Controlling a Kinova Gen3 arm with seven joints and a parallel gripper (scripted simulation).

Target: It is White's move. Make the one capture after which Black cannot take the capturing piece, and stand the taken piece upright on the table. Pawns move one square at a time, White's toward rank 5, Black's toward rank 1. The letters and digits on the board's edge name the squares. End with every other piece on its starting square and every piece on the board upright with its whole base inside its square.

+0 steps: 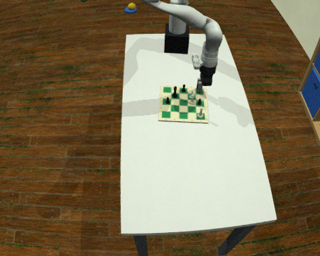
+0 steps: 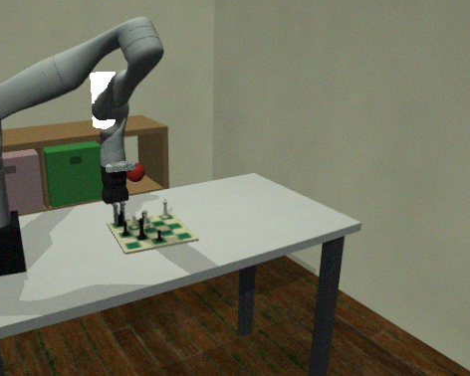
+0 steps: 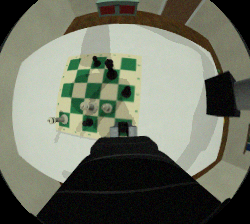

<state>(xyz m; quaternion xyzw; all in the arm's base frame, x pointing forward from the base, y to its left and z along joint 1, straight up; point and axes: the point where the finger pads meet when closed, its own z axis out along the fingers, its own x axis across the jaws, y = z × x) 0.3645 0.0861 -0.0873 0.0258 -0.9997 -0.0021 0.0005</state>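
The tall black piece lies 3 cm ahead of my hand and 12 cm to the right of it. The rest, counted from my hand: tall white piece 15 cm ahead, 1 cm to the right; then green-and-cream chessboard 7 cm ahead, 8 cm to the right, 3 cm below.
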